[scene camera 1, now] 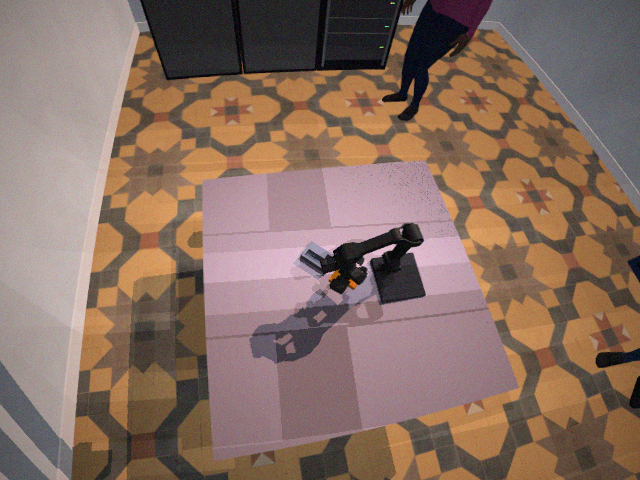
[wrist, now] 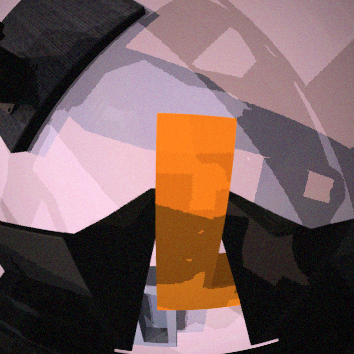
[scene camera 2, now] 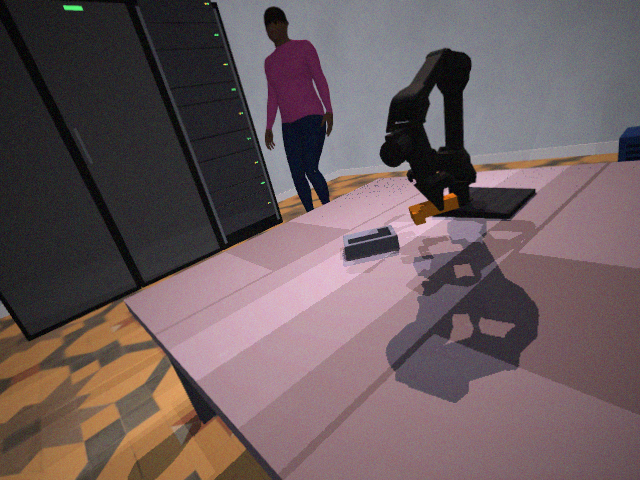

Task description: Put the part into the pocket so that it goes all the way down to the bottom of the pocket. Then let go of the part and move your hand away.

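Places are measured from the arm's base along level axes (x ahead, y left, z up), in centimetres.
Pixels of known places: gripper, fingertip midpoint: (scene camera 1: 347, 281) (wrist: 186, 195) (scene camera 2: 439, 208); arm's base, link origin: (scene camera 1: 388, 267) (wrist: 11, 80) (scene camera 2: 459, 201).
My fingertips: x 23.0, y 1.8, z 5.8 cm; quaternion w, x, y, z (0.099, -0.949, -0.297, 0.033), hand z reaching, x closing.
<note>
Ahead of a thing's pixels: the offset from my fingertips to its top centre. Level surfaces: height alone.
The orange part {dz +2.8, dx +2.1, dy -0.5 cm} (scene camera 1: 353, 284) (scene camera 2: 424, 209) (wrist: 195, 165) is held in the air above the table. In the second scene view it looks slightly tilted, with a short leg pointing down at its left end. My gripper (scene camera 1: 347, 279) (scene camera 2: 450, 200) (wrist: 186, 195) is shut on the part, with a black finger on each side of it. The grey block with the pocket {dz -4.6, dx +6.2, dy -17.7 cm} (scene camera 1: 306, 259) (scene camera 2: 372, 250) (wrist: 172, 325) stands on the table apart from the part, to its left in both scene views. Its long slot opens upward. In the wrist view the part hides some of the block.
The arm's dark base plate (scene camera 1: 400, 291) (scene camera 2: 498, 200) (wrist: 75, 45) lies right of the gripper in the scene views. The pink table {dz -8.2 cm} (scene camera 1: 248, 403) (scene camera 2: 310, 335) carries the arm's shadow. Dark cabinets (scene camera 1: 191, 38) (scene camera 2: 98, 155) and a person (scene camera 1: 426, 43) (scene camera 2: 297, 82) stand beyond it.
</note>
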